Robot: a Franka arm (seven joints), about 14 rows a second.
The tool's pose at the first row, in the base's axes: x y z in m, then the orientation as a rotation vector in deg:
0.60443, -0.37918, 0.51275, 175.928, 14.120, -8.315
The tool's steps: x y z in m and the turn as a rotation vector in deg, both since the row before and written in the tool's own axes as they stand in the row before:
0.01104, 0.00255, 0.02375, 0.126, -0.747, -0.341
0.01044, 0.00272, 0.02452, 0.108, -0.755, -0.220
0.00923, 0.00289, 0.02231, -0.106, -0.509, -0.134
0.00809, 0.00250, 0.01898, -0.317, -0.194, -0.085
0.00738, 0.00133, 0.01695, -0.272, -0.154, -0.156
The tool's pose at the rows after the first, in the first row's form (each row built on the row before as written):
0.61358, -0.38151, 0.48819, 175.911, 14.607, -9.497
0.62177, -0.38410, 0.46281, 175.875, 14.907, -10.682
0.62872, -0.38688, 0.43968, 175.670, 15.089, -11.446
0.63471, -0.38930, 0.41993, 175.315, 15.215, -11.685
0.64001, -0.39064, 0.40222, 175.007, 15.451, -11.875

